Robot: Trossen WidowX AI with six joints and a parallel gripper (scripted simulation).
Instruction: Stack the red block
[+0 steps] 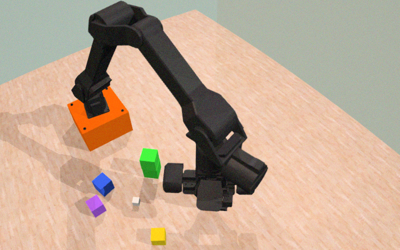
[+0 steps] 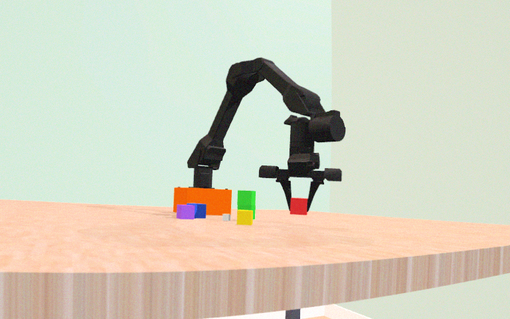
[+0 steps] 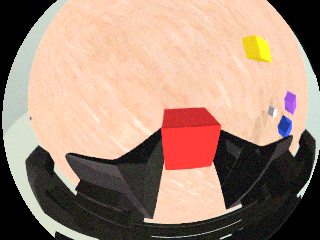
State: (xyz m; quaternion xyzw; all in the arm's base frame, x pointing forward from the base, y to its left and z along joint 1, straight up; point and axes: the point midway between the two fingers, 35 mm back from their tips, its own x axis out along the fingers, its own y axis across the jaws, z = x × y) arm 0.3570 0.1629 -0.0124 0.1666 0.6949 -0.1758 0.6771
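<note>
Right now the small white cube is 7 cm behind my gripper tip, 15 cm to the right of it and 2 cm below it. Also, from my gripper tip: red block (1 cm above); then yellow cube (3 cm ahead, 14 cm to the right, 1 cm below); then blue cube (15 cm behind, 21 cm to the right, 1 cm below).
</note>
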